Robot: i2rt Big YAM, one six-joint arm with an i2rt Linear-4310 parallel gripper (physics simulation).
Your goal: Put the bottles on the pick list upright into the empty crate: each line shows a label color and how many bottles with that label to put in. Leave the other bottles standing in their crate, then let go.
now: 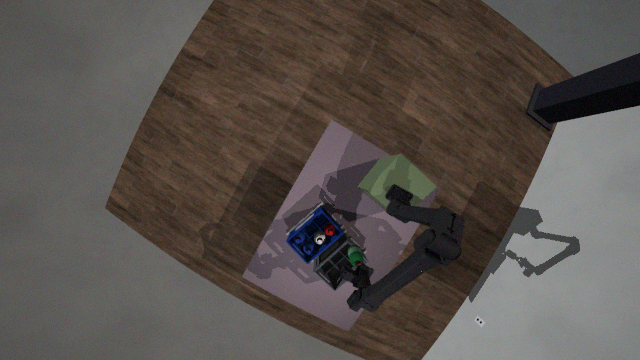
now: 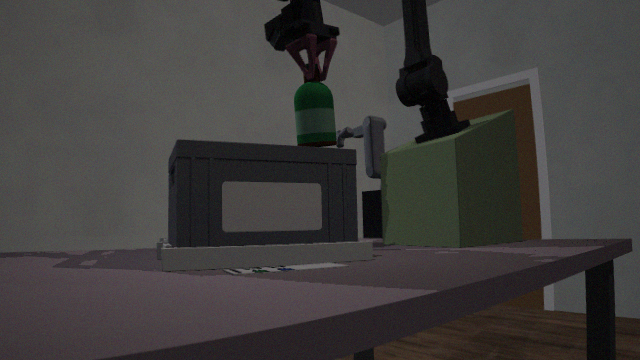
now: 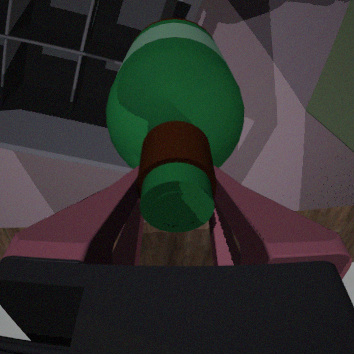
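Where they show: gripper, fingertip midpoint: (image 1: 360,264) (image 2: 316,80) (image 3: 175,176); arm's base at its link origin: (image 1: 398,195) (image 2: 443,134).
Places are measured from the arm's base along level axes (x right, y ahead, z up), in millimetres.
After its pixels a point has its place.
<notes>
The green bottle (image 1: 355,256) {x 68, y 374, z 42 mm} (image 2: 315,120) {x 22, y 412, z -27 mm} (image 3: 175,80) {x 74, y 396, z 44 mm} hangs upright, its neck held in my gripper (image 1: 359,266) {x 32, y 397, z 54 mm} (image 2: 315,76) {x 32, y 397, z 54 mm} (image 3: 175,176) {x 32, y 397, z 54 mm}, which is shut on it. Its bottom is about level with the rim of the grey crate (image 1: 324,280) {x 106, y 635, z -100 mm} (image 2: 265,151) {x -26, y 557, z -105 mm} (image 3: 50,132) {x -33, y 513, z -133 mm}, near the crate's right side. Grey dividers and dark compartments show inside. The blue crate (image 1: 297,251) {x 328, y 542, z -101 mm} beside it holds two blue bottles (image 1: 298,239) {x 354, y 477, z -107 mm} (image 1: 308,248) {x 276, y 508, z -129 mm}, a white bottle (image 1: 319,239) {x 245, y 426, z -121 mm} and a red bottle (image 1: 329,230) {x 218, y 352, z -122 mm}. The pick list (image 2: 320,266) {x -99, y 521, z -268 mm} has green and blue marks, too small to read.
A green block (image 1: 376,172) {x 140, y -64, z -87 mm} (image 2: 420,195) {x 23, y 81, z -152 mm} (image 3: 335,90) {x -27, y 92, z -216 mm} stands on the table near the crates, with the arm's base on it. A low pale bar (image 2: 265,255) {x -34, y 564, z -253 mm} runs along the foot of the grey crate. The table edge (image 2: 350,320) {x -317, y 700, z -275 mm} is in front.
</notes>
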